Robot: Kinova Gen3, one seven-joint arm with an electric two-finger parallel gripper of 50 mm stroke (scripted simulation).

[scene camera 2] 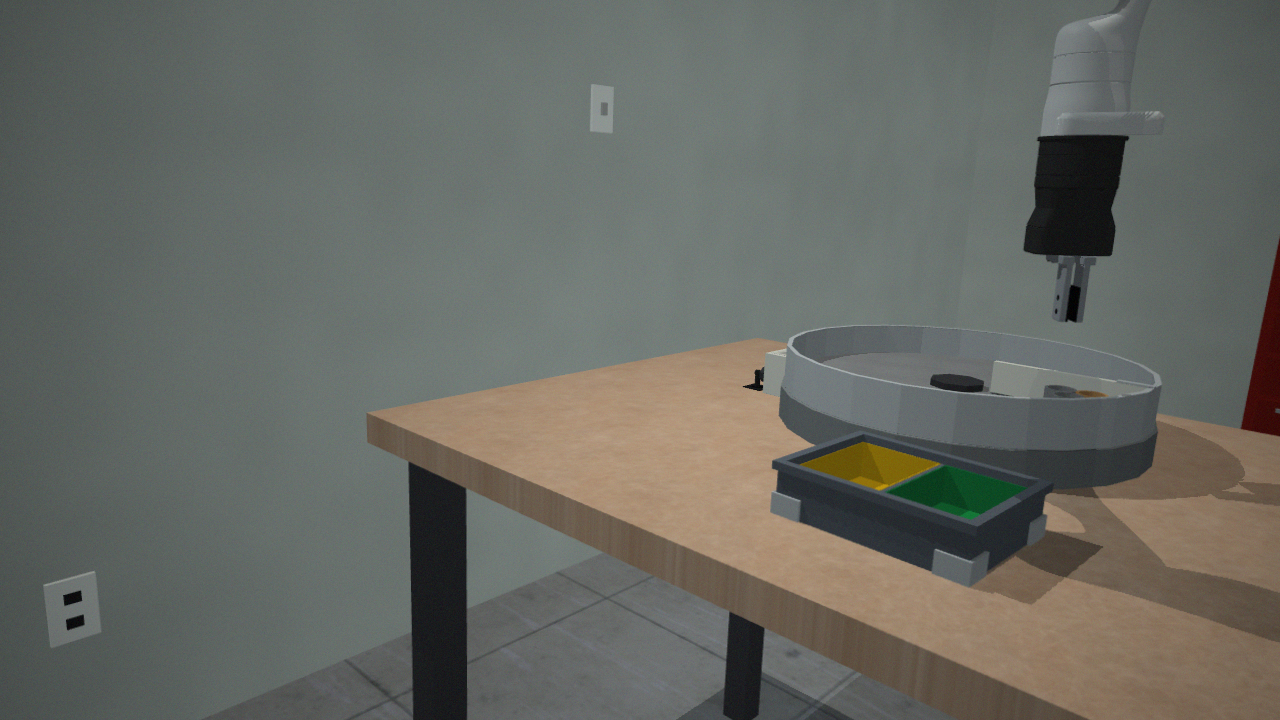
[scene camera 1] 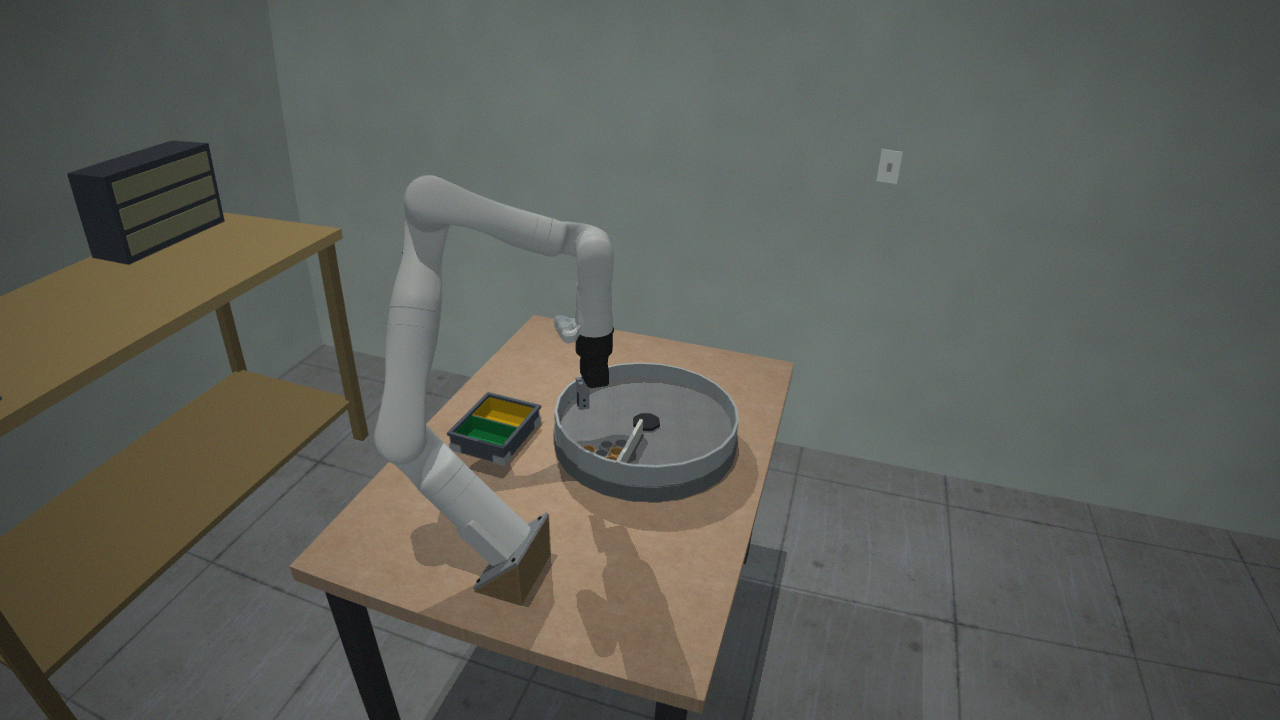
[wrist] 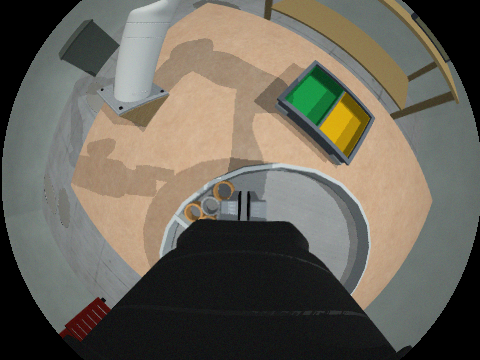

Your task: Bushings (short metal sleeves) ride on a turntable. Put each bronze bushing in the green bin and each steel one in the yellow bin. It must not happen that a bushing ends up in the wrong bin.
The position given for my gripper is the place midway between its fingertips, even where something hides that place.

Observation:
In view: my gripper (scene camera 2: 1066,320), a grey turntable (scene camera 1: 692,424) and a bin tray (scene camera 2: 939,520).
My gripper is seen too in scene camera 1 (scene camera 1: 583,406) and in the wrist view (wrist: 244,201). The grey turntable is seen too in scene camera 2 (scene camera 2: 917,369) and in the wrist view (wrist: 319,213). The bin tray also shows in scene camera 1 (scene camera 1: 474,435) and in the wrist view (wrist: 316,92).

